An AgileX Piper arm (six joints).
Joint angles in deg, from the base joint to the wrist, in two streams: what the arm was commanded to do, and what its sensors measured. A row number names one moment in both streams.
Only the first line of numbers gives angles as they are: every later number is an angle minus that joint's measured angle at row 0.
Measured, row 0:
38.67 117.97 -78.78 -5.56 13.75 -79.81
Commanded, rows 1 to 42:
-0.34 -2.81 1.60 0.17 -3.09 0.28
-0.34 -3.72 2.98 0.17 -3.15 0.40
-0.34 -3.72 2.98 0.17 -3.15 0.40
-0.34 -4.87 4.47 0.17 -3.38 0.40
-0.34 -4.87 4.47 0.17 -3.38 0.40
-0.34 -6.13 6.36 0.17 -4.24 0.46
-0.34 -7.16 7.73 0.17 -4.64 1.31
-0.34 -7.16 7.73 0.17 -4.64 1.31
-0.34 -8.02 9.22 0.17 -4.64 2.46
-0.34 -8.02 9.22 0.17 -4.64 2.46
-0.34 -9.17 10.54 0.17 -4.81 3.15
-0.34 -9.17 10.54 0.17 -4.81 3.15
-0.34 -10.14 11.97 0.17 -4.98 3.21
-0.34 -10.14 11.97 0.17 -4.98 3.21
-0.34 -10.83 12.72 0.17 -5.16 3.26
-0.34 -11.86 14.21 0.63 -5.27 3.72
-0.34 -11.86 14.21 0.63 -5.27 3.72
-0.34 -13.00 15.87 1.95 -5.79 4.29
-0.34 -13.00 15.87 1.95 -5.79 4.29
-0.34 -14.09 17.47 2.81 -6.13 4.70
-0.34 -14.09 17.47 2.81 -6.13 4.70
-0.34 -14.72 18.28 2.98 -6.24 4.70
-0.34 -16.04 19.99 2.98 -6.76 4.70
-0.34 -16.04 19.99 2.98 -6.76 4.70
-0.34 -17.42 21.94 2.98 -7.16 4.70
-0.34 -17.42 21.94 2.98 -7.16 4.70
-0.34 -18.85 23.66 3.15 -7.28 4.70
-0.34 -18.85 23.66 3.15 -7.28 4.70
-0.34 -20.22 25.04 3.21 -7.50 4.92
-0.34 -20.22 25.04 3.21 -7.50 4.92
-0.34 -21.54 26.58 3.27 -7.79 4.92
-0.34 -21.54 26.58 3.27 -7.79 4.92
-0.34 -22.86 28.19 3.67 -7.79 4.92
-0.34 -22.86 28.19 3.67 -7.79 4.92
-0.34 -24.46 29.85 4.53 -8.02 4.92
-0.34 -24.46 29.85 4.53 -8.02 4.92
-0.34 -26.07 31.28 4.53 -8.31 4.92
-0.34 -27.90 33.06 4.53 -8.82 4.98
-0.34 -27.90 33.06 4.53 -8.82 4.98
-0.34 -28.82 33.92 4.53 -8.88 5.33
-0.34 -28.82 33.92 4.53 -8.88 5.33
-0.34 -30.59 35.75 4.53 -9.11 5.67
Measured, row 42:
0.52 -27.33 34.15 3.61 -4.41 3.55
